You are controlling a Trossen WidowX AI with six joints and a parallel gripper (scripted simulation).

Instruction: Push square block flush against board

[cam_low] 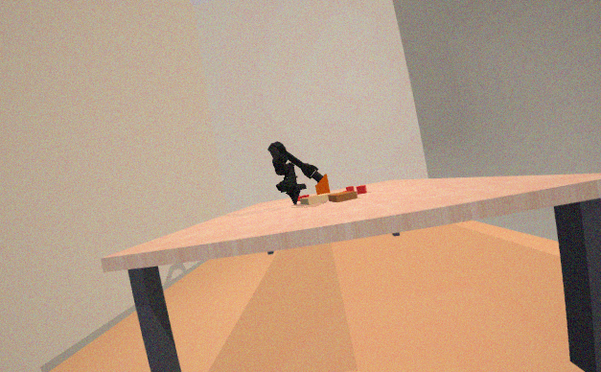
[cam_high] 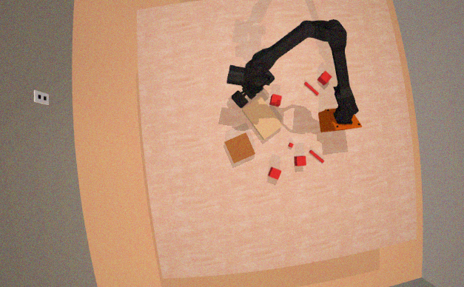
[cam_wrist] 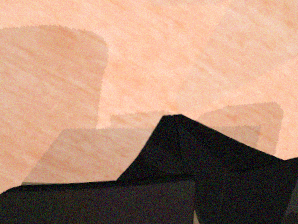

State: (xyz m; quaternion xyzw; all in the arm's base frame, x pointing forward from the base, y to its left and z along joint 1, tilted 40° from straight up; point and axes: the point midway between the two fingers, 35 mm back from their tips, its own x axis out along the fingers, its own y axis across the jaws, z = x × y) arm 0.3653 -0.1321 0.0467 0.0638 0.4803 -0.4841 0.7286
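Now: gripper tip 170 mm past the tiny red piece and 230 mm to the right of it. Also, from my gripper tip: pale wooden board: 40 mm behind, 110 mm to the left, 10 mm above; then brown square block: 60 mm ahead, 240 mm to the left, 10 mm above.
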